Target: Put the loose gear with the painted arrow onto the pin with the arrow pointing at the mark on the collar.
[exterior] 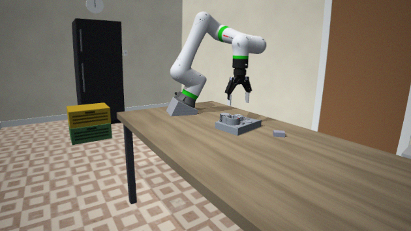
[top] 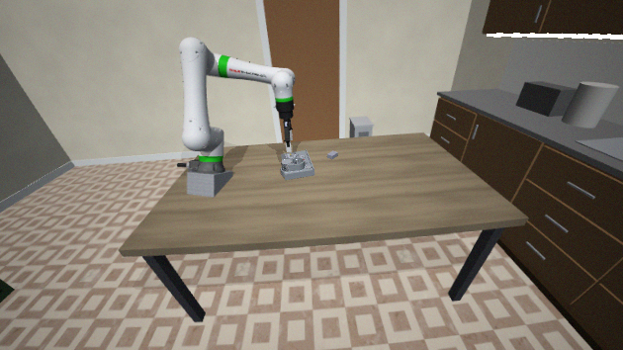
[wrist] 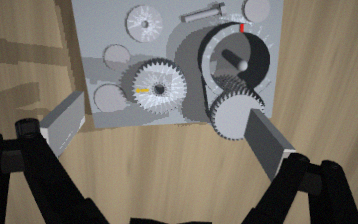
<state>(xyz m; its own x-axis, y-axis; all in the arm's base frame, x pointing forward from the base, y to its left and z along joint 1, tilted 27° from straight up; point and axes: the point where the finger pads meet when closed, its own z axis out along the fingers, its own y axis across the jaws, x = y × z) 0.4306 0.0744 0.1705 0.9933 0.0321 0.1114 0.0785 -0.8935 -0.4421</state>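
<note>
Now: the grey gear 100 mm below my hand and 10 mm to the left of it. Round my hand: thin pin-like post (110 mm below, 90 mm ahead, 30 mm to the right); small grey block (250 mm ahead, 140 mm below, 100 mm to the left).
</note>
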